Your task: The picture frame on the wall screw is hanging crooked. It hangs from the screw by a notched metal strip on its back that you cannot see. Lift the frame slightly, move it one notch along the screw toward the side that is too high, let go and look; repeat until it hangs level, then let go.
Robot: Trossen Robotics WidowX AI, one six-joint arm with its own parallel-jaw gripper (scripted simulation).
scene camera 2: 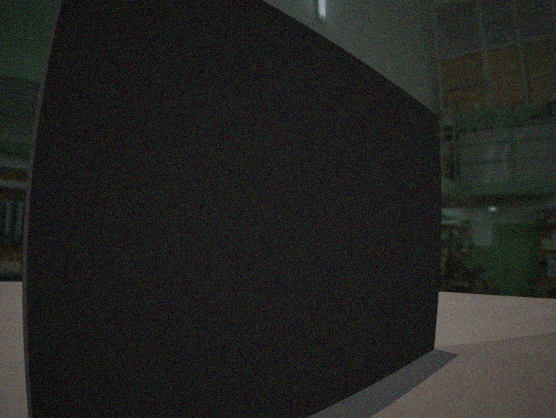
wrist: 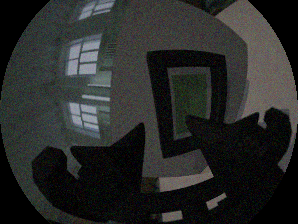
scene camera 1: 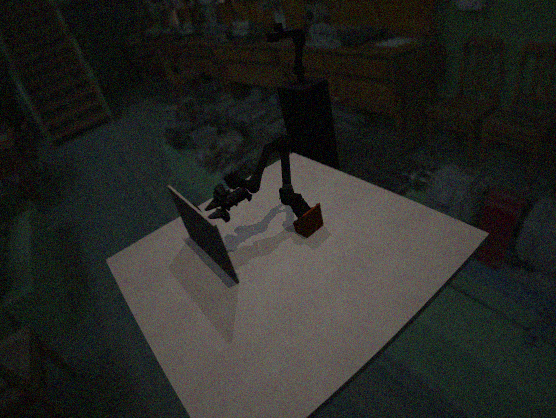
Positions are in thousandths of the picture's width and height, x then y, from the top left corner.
Labels:
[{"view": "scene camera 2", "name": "wall panel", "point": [395, 499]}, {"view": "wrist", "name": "gripper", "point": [555, 547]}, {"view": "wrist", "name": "picture frame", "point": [653, 373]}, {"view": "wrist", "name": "wall panel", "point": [441, 440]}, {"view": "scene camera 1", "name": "gripper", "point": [371, 513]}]

